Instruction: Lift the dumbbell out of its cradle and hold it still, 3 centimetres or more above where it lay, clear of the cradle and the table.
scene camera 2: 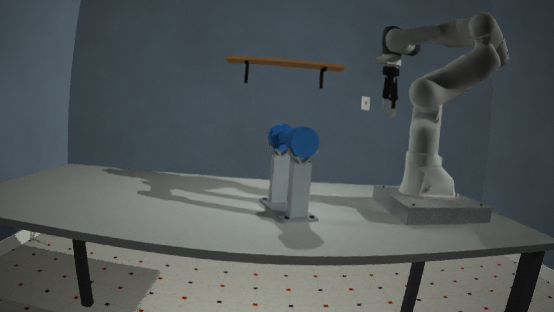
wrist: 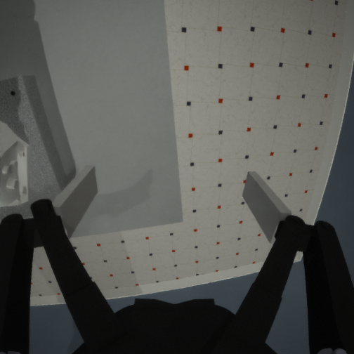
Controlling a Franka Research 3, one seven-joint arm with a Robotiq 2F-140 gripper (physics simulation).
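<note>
A blue dumbbell (scene camera 2: pixel 304 142) rests on top of the grey cradle (scene camera 2: pixel 299 190), which has two upright posts on a base plate bolted to the table. The dumbbell does not show in the wrist view. My gripper (scene camera 2: pixel 389 114) (wrist: pixel 171 181) is open and empty. In the scene view it points down, to the right of the dumbbell and higher than it, well apart from it. In the wrist view its two pale finger pads stand wide apart, above the table's edge and the floor.
The table (scene camera 2: pixel 210 227) (wrist: pixel 115 90) carries the cradle and the arm's speckled base block (scene camera 2: pixel 450 214) (wrist: pixel 47 135). The robot's arm (scene camera 2: pixel 425 140) rises from that block at the right. An orange-brown shelf (scene camera 2: pixel 285 63) is on the back wall, behind the dumbbell and higher.
</note>
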